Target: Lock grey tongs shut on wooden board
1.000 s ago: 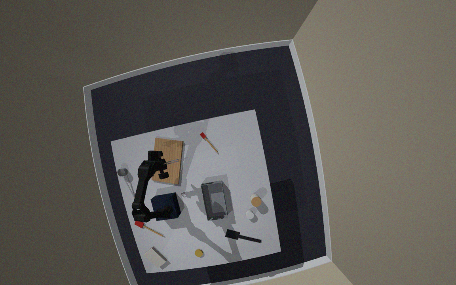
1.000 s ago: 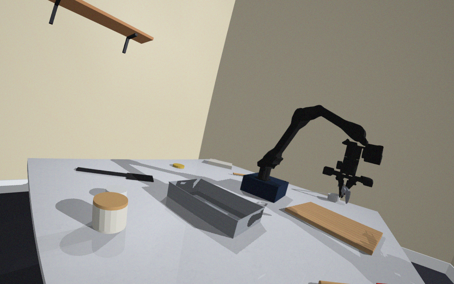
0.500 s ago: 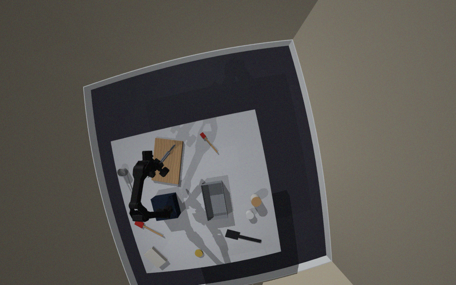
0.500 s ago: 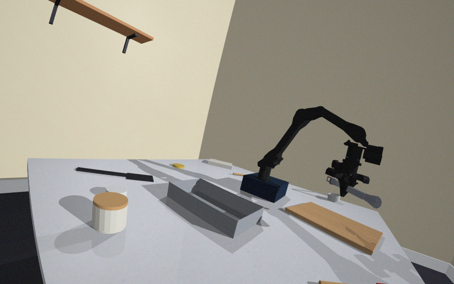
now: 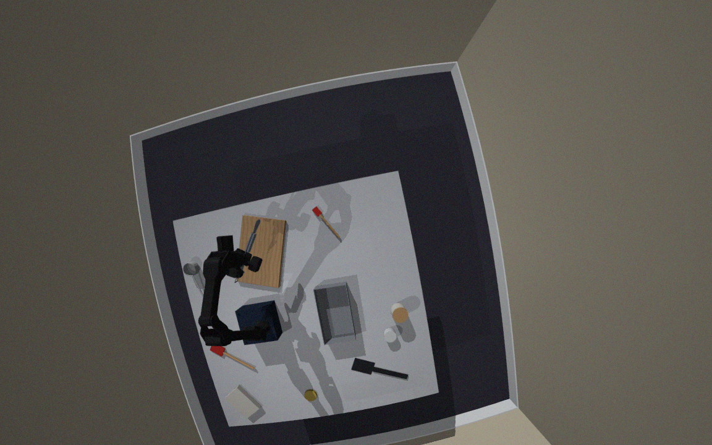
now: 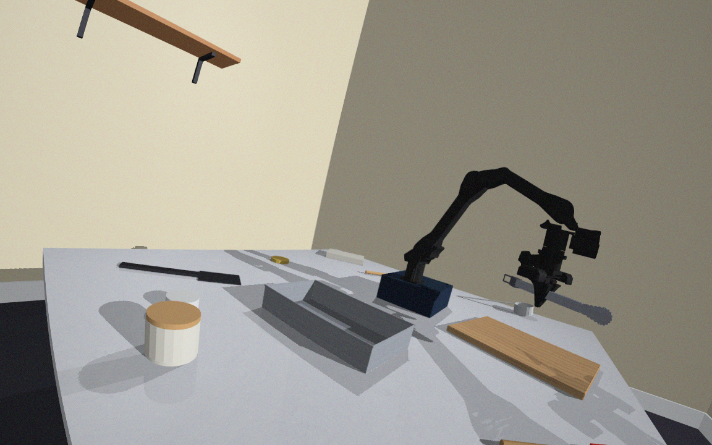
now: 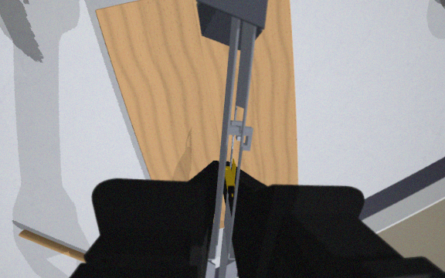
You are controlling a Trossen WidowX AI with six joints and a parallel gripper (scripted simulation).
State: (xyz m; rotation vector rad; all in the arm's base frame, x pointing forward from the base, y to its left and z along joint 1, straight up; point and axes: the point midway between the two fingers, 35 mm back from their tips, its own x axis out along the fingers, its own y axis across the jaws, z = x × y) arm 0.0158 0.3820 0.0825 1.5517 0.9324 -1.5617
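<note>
The wooden board lies 120 mm below my gripper tip. Also, from my gripper tip: lidded canister 690 mm ahead, 400 mm to the right, 90 mm below; red-tipped tool 350 mm ahead, 130 mm to the left, 120 mm below; roasting tin 360 mm to the right, 360 mm ahead, 100 mm below.
</note>
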